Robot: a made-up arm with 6 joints.
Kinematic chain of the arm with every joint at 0, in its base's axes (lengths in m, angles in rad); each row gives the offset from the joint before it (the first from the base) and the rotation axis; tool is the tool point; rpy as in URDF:
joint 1: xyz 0 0 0.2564 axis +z
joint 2: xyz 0 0 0 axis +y
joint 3: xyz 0.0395 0 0.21 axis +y
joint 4: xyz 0.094 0 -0.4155 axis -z
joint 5: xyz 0 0 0 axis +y
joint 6: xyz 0.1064 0 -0.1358 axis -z
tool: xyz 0 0 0 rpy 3.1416 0 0
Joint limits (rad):
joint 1: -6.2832..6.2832
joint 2: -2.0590..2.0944
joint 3: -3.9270..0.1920
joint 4: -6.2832..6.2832
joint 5: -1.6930..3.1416
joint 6: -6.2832..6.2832
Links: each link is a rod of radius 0.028 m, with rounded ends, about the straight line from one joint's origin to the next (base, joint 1, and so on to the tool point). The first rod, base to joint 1, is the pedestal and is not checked.
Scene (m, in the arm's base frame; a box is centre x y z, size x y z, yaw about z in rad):
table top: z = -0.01
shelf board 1: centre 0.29 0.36 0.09 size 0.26 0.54 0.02 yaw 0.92
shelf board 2: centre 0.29 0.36 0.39 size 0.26 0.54 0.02 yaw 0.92
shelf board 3: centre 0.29 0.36 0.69 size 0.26 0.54 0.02 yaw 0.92
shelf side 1: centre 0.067 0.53 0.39 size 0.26 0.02 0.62 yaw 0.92
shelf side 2: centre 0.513 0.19 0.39 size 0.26 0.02 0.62 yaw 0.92
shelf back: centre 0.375 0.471 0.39 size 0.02 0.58 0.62 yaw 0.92
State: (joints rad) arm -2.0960 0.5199 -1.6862 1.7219 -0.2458 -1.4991
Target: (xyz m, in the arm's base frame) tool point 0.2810 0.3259 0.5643
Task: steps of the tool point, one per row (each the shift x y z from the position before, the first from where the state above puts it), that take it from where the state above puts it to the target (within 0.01 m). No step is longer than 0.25 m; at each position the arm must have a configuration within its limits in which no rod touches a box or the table.
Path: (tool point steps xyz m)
1: 0.1852 -0.1190 0.1050
2: 0.2234 -0.0225 0.0970
3: 0.2078 0.0801 0.0786
4: 0.1444 0.1577 0.0528
5: 0.0556 0.1902 0.0235
6: -0.0307 0.1737 -0.0042
7: -0.0909 0.1205 -0.0271
8: -0.1143 0.0518 -0.0427
9: 0.0480 0.0573 0.0212
10: 0.0480 0.0615 0.0034
11: 0.0453 0.0667 -0.0246

